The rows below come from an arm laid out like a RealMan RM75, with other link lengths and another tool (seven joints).
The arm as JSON. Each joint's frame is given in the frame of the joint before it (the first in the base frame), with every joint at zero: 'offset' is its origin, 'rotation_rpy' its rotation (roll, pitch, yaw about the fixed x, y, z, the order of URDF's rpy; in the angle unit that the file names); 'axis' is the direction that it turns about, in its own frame. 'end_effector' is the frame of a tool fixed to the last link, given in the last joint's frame.
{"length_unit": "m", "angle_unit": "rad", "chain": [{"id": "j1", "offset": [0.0, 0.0, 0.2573], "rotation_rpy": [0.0, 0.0, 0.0], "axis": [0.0, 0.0, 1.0]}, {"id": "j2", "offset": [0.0, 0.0, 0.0], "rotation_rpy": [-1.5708, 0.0, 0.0], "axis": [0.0, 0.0, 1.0]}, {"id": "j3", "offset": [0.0, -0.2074, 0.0], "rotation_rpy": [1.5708, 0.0, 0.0], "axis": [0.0, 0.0, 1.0]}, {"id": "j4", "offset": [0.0, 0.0, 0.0], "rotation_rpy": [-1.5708, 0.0, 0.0], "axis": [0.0, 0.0, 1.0]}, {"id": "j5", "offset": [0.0, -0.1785, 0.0], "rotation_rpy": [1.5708, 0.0, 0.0], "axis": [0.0, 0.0, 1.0]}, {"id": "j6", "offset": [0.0, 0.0, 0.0], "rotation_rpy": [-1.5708, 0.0, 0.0], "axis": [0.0, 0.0, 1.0]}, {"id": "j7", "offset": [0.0, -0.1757, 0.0], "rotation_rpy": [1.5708, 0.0, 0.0], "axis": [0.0, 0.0, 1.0]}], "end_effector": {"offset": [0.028, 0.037, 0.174], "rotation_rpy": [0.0, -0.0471, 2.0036]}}
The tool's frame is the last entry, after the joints.
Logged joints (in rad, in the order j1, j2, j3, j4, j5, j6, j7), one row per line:
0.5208 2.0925 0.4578 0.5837 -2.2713 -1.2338 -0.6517
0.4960 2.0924 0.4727 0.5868 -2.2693 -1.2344 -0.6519
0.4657 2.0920 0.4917 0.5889 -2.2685 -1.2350 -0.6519
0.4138 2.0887 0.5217 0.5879 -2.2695 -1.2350 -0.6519
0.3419 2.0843 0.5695 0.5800 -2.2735 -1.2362 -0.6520
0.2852 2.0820 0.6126 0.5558 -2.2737 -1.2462 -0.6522
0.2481 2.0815 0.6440 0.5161 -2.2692 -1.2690 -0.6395
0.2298 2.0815 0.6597 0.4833 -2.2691 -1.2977 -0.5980
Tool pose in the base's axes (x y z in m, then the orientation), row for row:
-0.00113 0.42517 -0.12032 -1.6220 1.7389 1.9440
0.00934 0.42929 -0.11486 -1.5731 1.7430 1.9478
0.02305 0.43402 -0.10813 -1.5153 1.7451 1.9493
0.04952 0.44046 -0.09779 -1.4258 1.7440 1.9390
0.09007 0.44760 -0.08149 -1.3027 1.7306 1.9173
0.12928 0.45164 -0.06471 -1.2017 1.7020 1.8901
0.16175 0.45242 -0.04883 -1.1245 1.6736 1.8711
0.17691 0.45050 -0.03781 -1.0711 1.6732 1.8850
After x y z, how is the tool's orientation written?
As a rotation vector, in radians.
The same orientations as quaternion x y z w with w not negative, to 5 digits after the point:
-0.52776 0.56580 0.63254 0.03507
-0.51512 0.57076 0.63782 0.04544
-0.50031 0.57618 0.64360 0.05903
-0.47799 0.58466 0.65003 0.08458
-0.44685 0.59363 0.65767 0.12410
-0.42143 0.59689 0.66286 0.16352
-0.40102 0.59684 0.66727 0.19420
-0.38320 0.59860 0.67438 0.20012

